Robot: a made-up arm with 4 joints.
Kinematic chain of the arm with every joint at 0, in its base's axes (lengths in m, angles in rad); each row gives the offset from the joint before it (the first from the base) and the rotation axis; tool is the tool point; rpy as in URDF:
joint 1: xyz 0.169 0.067 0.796 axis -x
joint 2: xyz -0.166 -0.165 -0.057 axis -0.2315 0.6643 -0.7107
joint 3: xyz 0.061 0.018 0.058 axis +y
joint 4: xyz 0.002 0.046 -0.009 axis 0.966 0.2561 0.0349
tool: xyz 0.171 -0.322 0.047 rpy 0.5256 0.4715 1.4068
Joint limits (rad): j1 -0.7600..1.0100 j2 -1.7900..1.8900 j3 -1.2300..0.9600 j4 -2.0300..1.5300
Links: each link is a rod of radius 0.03 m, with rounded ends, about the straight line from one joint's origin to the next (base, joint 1, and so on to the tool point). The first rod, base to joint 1, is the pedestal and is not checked.
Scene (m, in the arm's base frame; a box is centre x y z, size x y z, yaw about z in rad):
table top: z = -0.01
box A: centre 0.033 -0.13 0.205 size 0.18 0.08 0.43 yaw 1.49
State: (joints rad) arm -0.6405 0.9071 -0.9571 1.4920
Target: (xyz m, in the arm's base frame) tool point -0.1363 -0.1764 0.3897
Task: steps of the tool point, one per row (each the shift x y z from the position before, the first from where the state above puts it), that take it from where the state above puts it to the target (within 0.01 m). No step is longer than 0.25 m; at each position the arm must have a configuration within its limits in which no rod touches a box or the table.
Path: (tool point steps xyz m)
1: -0.0827 -0.1649 0.0299
2: -0.0871 -0.1422 0.1014
3: -0.0849 -0.0906 0.1566
4: -0.0769 -0.0206 0.1847
5: -0.0438 0.0594 -0.1947
6: -0.0393 0.1296 -0.1511
7: -0.0318 0.1743 -0.0839
8: -0.0216 0.1868 -0.0069
9: 0.0421 -0.1144 0.0039
10: 0.0429 -0.1126 0.0386

